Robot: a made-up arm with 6 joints.
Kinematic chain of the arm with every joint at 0, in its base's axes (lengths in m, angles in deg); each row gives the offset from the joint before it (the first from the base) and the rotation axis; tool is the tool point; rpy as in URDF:
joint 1: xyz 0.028 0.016 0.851 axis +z
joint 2: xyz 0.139 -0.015 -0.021 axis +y
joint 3: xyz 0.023 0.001 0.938 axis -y
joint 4: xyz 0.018 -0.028 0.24 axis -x
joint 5: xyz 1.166 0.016 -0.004 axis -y
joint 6: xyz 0.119 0 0.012 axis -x
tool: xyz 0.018 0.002 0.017 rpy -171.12 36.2 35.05
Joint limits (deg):
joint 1: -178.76..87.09
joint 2: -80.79..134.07
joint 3: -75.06..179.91
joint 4: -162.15..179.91
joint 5: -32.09..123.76
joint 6: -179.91..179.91
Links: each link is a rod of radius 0.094 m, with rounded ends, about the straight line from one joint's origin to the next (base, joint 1, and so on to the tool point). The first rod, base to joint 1, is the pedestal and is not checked.
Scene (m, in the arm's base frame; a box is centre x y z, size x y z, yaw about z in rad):
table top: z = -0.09
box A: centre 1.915 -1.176 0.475 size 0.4 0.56 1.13 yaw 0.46
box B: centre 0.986 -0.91 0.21 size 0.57 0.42 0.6 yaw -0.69
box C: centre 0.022 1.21 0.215 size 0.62 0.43 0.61 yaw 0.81
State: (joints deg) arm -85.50 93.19 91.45 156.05 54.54 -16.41
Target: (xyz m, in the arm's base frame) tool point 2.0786 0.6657 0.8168
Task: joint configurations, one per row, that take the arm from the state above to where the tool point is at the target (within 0.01 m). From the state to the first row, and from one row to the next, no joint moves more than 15 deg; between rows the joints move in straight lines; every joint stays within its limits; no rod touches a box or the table.
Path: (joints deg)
1: -72.20 90.95 94.12 154.92 52.26 -16.58
2: -58.90 88.71 96.79 153.80 49.99 -16.74
3: -45.60 86.47 99.47 152.67 47.71 -16.91
4: -32.30 84.23 102.14 151.54 45.43 -17.08
5: -19.94 91.20 107.60 151.01 51.81 -17.03
6: -7.57 98.18 113.06 150.47 58.19 -16.98
7: 4.80 105.15 118.52 149.93 64.57 -16.93
8: 17.17 112.13 123.98 149.39 70.95 -16.88

